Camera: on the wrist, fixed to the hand. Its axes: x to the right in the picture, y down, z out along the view.
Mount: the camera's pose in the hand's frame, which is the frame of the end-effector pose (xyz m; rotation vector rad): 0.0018 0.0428 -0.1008 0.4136 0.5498 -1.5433
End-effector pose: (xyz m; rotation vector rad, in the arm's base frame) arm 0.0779 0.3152 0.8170 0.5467 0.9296 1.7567
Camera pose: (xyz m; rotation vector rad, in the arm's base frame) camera -0.0210 0.2761 0.7909 -0.4378 1.4920 0.2634
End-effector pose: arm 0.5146 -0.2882 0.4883 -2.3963 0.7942 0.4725
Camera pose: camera 0.5039 -0.3790 0.5487 -1.9933 -0.7926 -0.8806
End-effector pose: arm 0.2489 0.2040 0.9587 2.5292 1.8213 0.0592
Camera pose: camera 0.2855 0.1919 1.0612 -0.3696 -2.5564 -0.2555
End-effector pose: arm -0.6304 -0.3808 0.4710 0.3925 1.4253 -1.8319
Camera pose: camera -0.6216 -0.2920 0.4075 0.0875 -1.1082 2.0336
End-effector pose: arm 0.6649 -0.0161 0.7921 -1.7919 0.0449 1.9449
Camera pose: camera 0.7425 -0.0880 0.7638 -1.2503 -0.5373 0.3094
